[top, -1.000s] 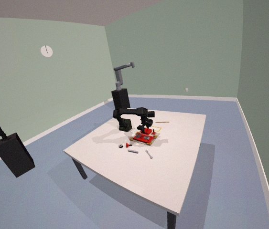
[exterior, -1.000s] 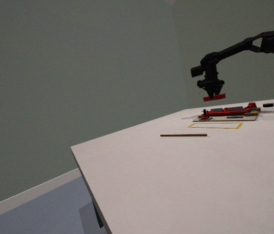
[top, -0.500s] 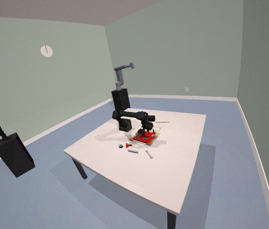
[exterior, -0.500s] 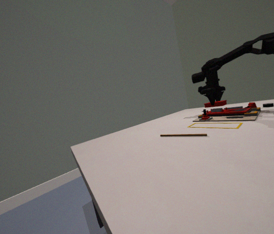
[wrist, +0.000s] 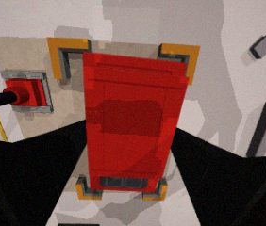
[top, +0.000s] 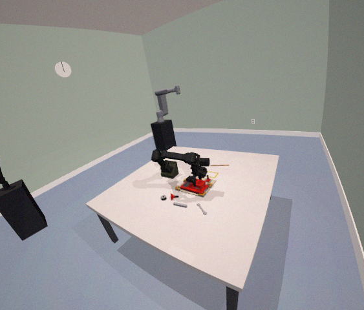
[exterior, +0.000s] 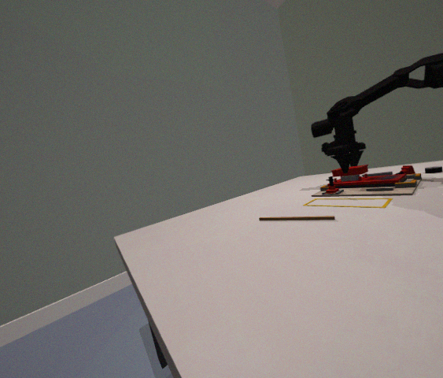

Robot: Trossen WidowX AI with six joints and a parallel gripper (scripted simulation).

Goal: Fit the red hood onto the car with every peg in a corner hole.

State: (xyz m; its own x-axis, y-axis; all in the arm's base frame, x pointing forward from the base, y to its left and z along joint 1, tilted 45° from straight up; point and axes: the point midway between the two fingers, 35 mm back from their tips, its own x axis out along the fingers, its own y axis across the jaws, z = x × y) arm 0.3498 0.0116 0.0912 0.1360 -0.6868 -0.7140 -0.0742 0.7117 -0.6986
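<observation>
My gripper tip is now 3 cm above the grey engine block. Round my gripper tip: wrench 16 cm to the right, 14 cm ahead, 5 cm below; red hood 1 cm above; black wheel 22 cm to the right, 17 cm behind, 5 cm below.
</observation>
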